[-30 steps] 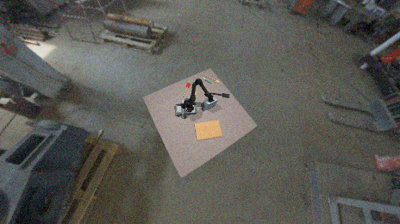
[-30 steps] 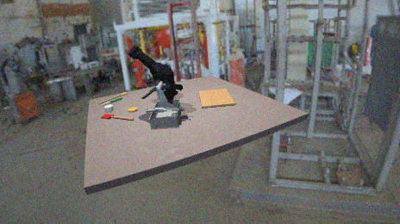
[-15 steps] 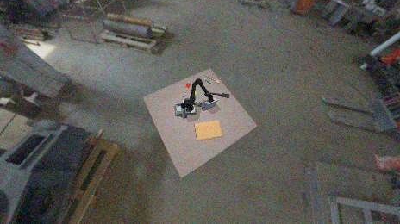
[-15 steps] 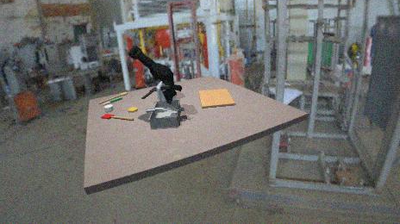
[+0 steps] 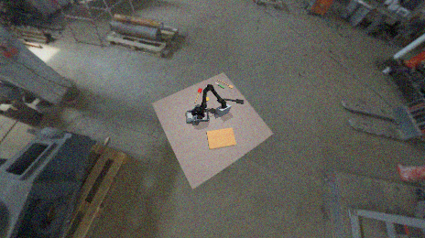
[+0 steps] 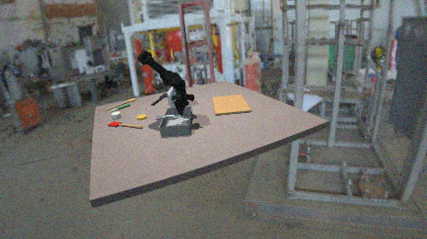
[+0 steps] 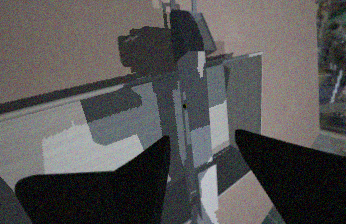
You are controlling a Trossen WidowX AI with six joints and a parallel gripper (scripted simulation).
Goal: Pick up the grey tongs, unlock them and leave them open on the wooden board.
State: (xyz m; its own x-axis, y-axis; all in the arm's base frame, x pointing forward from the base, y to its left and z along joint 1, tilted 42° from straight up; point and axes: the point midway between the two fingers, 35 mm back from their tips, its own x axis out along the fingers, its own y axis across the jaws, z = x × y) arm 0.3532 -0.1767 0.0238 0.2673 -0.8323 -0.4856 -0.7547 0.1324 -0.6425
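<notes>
The roasting tin lies 40 mm behind my gripper tip, 10 mm to the right of it and 50 mm below it. The rest, counted from my gripper tip: wooden board: 100 mm behind, 440 mm to the left, 70 mm below; red-headed tool: 280 mm behind, 310 mm to the right, 70 mm below.
</notes>
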